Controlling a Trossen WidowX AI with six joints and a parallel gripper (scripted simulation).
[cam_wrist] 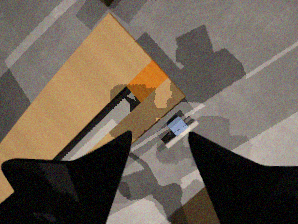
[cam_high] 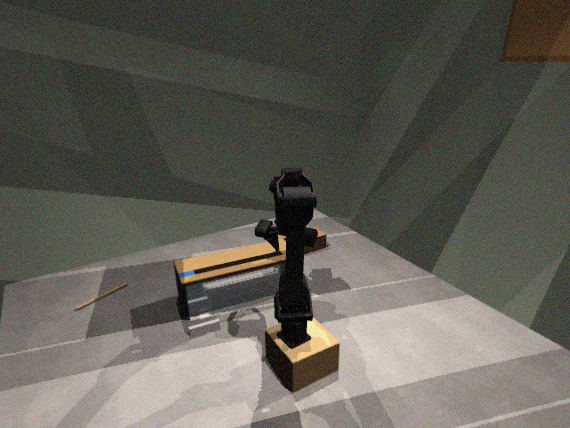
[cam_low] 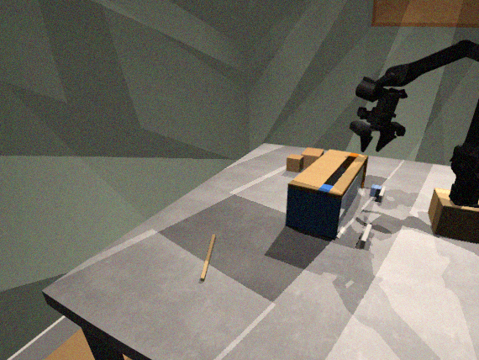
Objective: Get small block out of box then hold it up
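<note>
The blue block lies 14 cm below my gripper tip, 4 cm behind it and 1 cm to the right of it. The rest, counted from my gripper tip: box (13 cm to the left, 10 cm below, 7 cm ahead); thin wooden stick (49 cm to the left, 36 cm ahead, 15 cm below).
</note>
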